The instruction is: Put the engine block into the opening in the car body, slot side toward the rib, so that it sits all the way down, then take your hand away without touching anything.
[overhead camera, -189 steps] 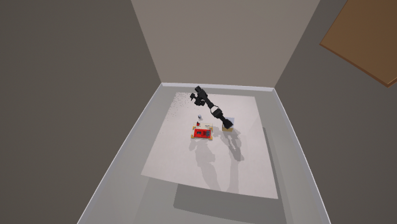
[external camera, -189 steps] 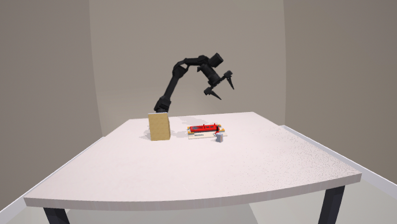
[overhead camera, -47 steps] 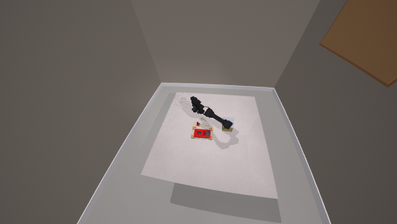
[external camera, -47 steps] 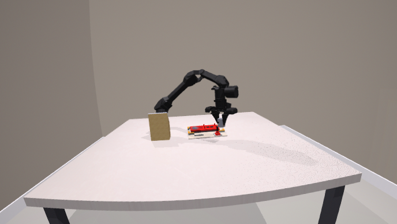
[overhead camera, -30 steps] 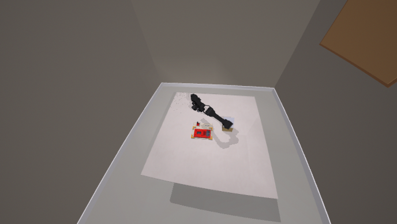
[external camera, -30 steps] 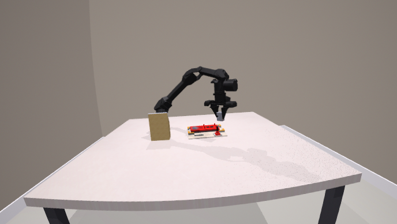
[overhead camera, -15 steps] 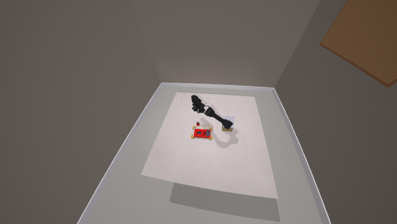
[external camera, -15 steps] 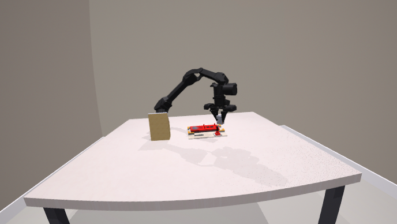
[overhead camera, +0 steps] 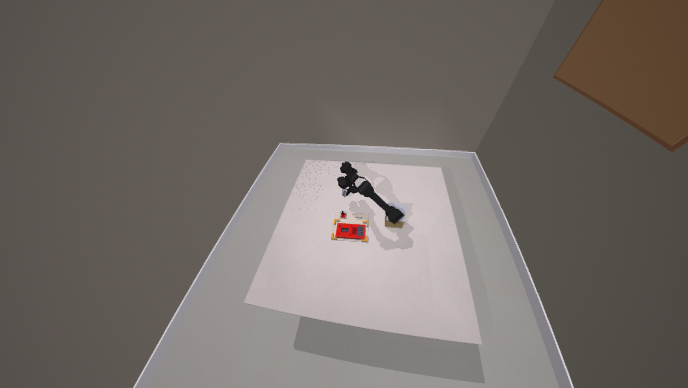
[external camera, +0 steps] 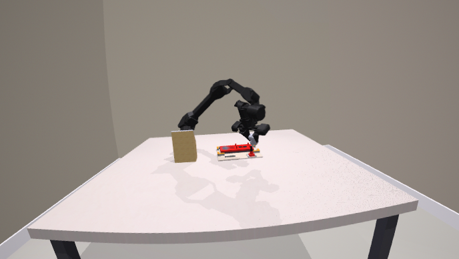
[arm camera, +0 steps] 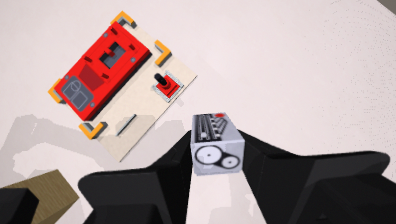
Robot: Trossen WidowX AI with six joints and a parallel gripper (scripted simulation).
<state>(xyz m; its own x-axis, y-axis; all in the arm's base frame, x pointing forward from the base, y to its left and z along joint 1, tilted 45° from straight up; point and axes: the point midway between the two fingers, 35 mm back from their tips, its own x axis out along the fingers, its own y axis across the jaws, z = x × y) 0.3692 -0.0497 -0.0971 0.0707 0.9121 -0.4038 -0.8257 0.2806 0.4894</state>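
My gripper tip is 11 cm to the right of the black peg, 8 cm above it and 1 cm past it. Also, from my gripper tip: engine block: 1 cm behind, 1 cm above; then cream base board: 20 cm to the left, 11 cm below, 9 cm behind.
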